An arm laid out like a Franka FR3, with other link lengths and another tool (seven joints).
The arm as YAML. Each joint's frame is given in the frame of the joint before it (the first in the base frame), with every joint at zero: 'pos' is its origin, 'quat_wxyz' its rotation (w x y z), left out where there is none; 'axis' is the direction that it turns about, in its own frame. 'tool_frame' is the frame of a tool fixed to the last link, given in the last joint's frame.
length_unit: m
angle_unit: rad
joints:
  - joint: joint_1
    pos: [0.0, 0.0, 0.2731]
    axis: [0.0, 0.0, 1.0]
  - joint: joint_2
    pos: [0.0, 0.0, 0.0]
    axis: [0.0, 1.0, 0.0]
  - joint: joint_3
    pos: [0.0, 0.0, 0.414]
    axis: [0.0, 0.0, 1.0]
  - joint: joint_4
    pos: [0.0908, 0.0, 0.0]
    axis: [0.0, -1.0, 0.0]
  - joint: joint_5
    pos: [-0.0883, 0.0, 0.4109]
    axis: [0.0, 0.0, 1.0]
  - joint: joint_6
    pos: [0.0, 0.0, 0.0]
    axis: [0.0, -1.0, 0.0]
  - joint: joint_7
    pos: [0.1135, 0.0, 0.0]
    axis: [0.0, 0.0, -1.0]
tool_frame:
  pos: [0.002, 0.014, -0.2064]
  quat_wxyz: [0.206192, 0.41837, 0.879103, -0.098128]
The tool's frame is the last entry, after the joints.
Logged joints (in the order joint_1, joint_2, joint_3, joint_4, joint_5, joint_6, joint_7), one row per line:
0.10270, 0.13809, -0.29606, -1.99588, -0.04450, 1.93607, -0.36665
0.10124, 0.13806, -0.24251, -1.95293, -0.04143, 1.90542, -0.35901
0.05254, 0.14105, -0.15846, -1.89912, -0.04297, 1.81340, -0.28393
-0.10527, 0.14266, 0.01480, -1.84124, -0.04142, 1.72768, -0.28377
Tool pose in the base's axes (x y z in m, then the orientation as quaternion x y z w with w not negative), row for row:
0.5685, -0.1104, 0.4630, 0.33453, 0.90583, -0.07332, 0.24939
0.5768, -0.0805, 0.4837, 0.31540, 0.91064, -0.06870, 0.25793
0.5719, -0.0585, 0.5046, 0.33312, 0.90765, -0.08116, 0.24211
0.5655, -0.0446, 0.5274, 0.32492, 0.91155, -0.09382, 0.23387
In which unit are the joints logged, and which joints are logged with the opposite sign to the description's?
The joints are logged in radians. Opposite sign: joint_2.
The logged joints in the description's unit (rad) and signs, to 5 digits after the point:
0.10270, -0.13809, -0.29606, -1.99588, -0.04450, 1.93607, -0.36665
0.10124, -0.13806, -0.24251, -1.95293, -0.04143, 1.90542, -0.35901
0.05254, -0.14105, -0.15846, -1.89912, -0.04297, 1.81340, -0.28393
-0.10527, -0.14266, 0.01480, -1.84124, -0.04142, 1.72768, -0.28377

